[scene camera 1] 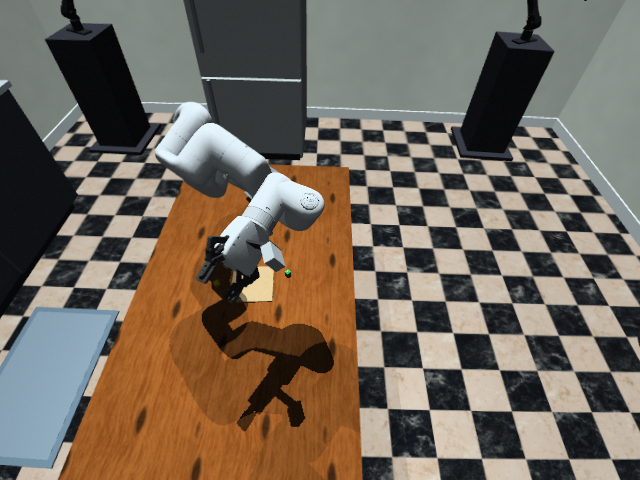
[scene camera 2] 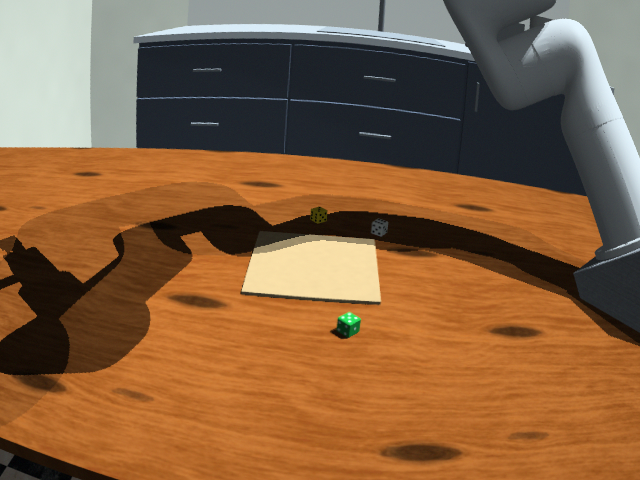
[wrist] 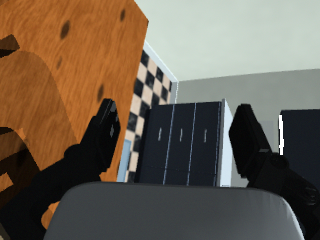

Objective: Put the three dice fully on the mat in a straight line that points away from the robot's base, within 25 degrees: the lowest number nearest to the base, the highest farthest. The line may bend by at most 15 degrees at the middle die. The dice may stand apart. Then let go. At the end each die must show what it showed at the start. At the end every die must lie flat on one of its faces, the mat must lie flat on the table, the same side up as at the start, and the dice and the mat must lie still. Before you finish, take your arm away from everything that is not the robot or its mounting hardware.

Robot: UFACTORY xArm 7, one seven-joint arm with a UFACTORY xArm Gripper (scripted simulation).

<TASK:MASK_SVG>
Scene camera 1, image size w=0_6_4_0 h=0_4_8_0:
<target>my gripper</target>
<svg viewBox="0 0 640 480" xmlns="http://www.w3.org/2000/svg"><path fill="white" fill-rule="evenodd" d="M245 216L236 217L220 236L208 236L207 247L205 248L206 257L204 258L206 262L196 276L196 280L207 284L217 268L215 264L219 262L224 263L235 272L237 270L236 282L232 283L225 295L225 299L234 303L243 288L252 284L260 277L257 265L262 256L264 263L275 272L286 267L281 249L269 240L269 230L256 220Z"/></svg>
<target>tan mat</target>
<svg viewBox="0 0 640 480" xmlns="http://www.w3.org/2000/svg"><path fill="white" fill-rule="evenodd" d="M274 270L268 266L258 267L260 277L246 288L243 288L236 302L272 302Z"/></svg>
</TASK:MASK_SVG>
